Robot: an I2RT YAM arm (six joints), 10 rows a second.
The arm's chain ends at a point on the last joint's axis. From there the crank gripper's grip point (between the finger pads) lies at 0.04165 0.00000 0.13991 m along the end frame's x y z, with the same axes.
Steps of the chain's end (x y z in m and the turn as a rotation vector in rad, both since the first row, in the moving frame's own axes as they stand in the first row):
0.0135 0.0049 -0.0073 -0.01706 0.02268 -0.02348
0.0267 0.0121 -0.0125 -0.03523 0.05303 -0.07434
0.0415 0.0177 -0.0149 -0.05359 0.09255 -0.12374
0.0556 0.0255 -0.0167 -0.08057 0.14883 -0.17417
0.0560 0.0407 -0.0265 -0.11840 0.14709 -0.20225
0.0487 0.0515 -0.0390 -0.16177 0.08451 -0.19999
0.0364 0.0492 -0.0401 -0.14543 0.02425 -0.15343
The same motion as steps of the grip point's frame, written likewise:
0.0167 0.0063 -0.0083 -0.01706 0.02268 -0.02348
0.0341 0.0136 -0.0149 -0.03523 0.05303 -0.07434
0.0544 0.0191 -0.0194 -0.05359 0.09255 -0.12374
0.0761 0.0274 -0.0245 -0.08057 0.14883 -0.17417
0.0767 0.0463 -0.0345 -0.11840 0.14709 -0.20225
0.0617 0.0642 -0.0441 -0.16177 0.08451 -0.19999
0.0408 0.0627 -0.0422 -0.14543 0.02425 -0.15343

